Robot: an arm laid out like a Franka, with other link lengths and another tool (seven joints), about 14 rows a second.
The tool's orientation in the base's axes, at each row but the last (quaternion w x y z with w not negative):
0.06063 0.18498 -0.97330 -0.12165
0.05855 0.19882 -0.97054 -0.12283
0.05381 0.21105 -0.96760 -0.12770
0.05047 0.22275 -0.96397 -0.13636
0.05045 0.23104 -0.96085 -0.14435
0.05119 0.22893 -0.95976 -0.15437
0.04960 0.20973 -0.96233 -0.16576
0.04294 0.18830 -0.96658 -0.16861
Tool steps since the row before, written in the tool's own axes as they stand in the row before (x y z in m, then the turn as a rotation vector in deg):
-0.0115 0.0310 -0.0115 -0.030 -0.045 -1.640
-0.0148 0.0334 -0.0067 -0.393 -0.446 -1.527
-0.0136 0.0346 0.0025 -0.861 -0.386 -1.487
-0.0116 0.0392 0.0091 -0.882 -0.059 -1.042
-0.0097 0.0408 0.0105 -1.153 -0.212 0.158
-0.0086 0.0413 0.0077 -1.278 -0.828 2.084
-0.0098 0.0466 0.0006 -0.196 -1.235 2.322
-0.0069 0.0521 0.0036 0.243 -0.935 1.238
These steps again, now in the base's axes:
0.0018 0.0298 0.0183 0.311 -0.381 1.566
0.0022 0.0342 0.0142 0.773 -0.568 1.328
-0.0017 0.0367 0.0062 1.167 -0.309 1.282
-0.0073 0.0412 0.0020 0.979 0.089 0.949
-0.0106 0.0419 0.0020 1.089 0.388 -0.249
-0.0111 0.0410 0.0057 1.136 0.449 -2.274
-0.0093 0.0442 0.0150 0.273 -0.284 -2.608
-0.0124 0.0492 0.0143 -0.079 -0.524 -1.478

